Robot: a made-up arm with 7 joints.
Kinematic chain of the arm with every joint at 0, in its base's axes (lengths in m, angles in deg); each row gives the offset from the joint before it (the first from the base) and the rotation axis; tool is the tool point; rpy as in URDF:
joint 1: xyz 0 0 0.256 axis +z
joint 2: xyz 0 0 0 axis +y
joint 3: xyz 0 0 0.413 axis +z
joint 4: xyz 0.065 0 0 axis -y
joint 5: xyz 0.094 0 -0.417 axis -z
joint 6: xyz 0 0 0 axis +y
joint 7: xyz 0.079 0 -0.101 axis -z
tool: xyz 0 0 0 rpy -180 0 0
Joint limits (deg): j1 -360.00..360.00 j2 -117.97..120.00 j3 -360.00..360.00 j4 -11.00..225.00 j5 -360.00..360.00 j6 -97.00..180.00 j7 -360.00..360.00
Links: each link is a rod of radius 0.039 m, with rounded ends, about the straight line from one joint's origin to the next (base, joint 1, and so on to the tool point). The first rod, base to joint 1, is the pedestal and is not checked.
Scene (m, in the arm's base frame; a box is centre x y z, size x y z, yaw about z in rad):
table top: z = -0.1
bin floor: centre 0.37 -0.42 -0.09 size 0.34 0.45 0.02 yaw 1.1
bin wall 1: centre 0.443 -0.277 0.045 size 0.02 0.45 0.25 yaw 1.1
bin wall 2: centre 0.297 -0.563 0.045 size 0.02 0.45 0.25 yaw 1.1
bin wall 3: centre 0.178 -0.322 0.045 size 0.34 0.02 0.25 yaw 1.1
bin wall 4: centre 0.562 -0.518 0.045 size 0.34 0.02 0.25 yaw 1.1
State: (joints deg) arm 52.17 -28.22 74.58 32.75 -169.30 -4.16 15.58
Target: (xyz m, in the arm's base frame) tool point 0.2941 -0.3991 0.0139
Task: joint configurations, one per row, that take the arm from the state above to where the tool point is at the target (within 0.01 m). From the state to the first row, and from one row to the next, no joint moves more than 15 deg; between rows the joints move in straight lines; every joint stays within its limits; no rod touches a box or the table.
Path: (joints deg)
1: 64.19 -25.33 87.49 36.02 -167.32 -5.26 15.58
2: 76.21 -22.44 100.40 39.29 -165.34 -6.37 15.58
3: 88.22 -19.55 113.31 42.56 -163.36 -7.47 15.58
4: 100.24 -16.66 126.22 45.83 -161.38 -8.58 15.58
5: 112.26 -13.77 139.13 49.10 -159.40 -9.68 15.58
6: 124.28 -10.88 152.04 52.37 -157.43 -10.78 15.58
7: 136.30 -7.99 164.95 55.64 -155.45 -11.89 15.58
8: 136.45 -20.31 165.40 57.09 -155.00 -8.31 15.58
9: 136.61 -32.62 165.85 58.54 -154.55 -4.74 15.58
10: 136.77 -44.93 166.31 59.99 -154.10 -1.16 15.58

